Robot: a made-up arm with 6 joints.
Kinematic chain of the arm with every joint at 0, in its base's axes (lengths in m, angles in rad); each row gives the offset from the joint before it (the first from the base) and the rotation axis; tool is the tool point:
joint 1: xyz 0 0 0.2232 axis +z
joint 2: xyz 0 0.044 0 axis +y
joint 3: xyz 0 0 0.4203 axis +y
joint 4: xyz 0 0 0.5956 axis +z
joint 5: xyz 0 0 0 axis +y
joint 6: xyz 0 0 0.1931 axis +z
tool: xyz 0 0 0
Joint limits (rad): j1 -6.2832..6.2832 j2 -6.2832..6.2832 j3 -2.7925..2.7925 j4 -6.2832..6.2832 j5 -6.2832..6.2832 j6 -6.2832..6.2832
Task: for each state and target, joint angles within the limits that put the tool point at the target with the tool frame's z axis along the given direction. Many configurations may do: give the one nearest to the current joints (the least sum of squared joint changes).
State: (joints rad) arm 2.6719 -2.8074 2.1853 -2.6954 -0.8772 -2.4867
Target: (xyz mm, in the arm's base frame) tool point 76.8 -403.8 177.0 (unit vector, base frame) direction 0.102 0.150 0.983
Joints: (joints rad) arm 1.8029 -3.4793 2.1813 -3.2773 -1.4234 -2.4867
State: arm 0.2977 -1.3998 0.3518 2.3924 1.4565 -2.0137
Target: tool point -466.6 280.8 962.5 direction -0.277 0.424 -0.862
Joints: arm -0.3526 -0.5343 0.1152 2.7451 2.2423 -2.0137
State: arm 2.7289 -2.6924 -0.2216 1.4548 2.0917 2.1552
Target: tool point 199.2 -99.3 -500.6 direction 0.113 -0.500 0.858
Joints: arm 3.3770 -2.3846 -0.9543 1.8996 2.5689 2.1552
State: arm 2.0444 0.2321 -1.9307 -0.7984 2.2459 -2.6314
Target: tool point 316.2 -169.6 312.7 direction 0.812 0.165 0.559
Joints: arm 2.4121 0.4893 -2.7728 -0.7269 1.5616 -2.6314
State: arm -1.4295 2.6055 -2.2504 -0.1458 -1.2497 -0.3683
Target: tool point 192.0 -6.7 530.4 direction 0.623 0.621 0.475
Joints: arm -1.3631 2.6920 -2.7658 -1.0302 -1.0365 -0.3683
